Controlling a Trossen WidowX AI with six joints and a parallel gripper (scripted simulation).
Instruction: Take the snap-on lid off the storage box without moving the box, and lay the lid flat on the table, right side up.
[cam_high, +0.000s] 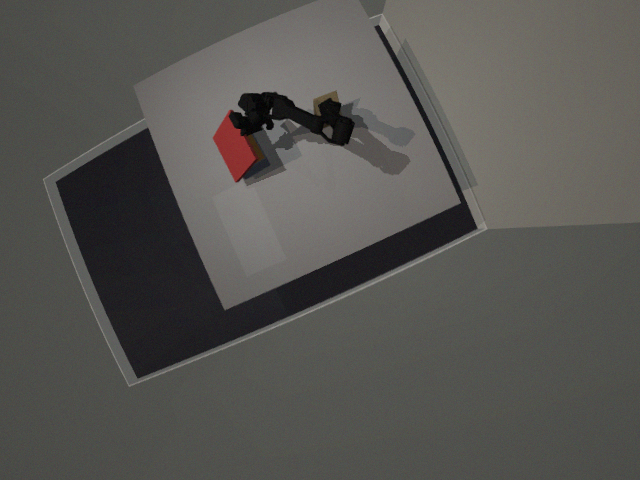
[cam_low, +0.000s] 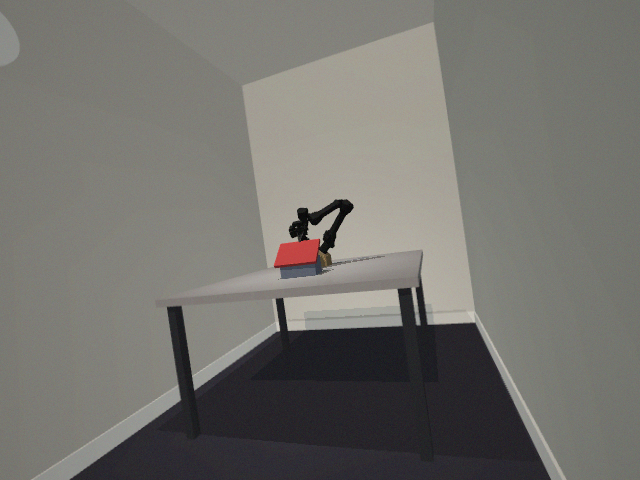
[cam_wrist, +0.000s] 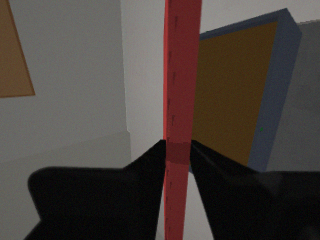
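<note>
My gripper tip is 7 cm short of the red lid and 5 cm above it. The rest, counted from my gripper tip: storage box (4 cm ahead, 13 cm below).
</note>
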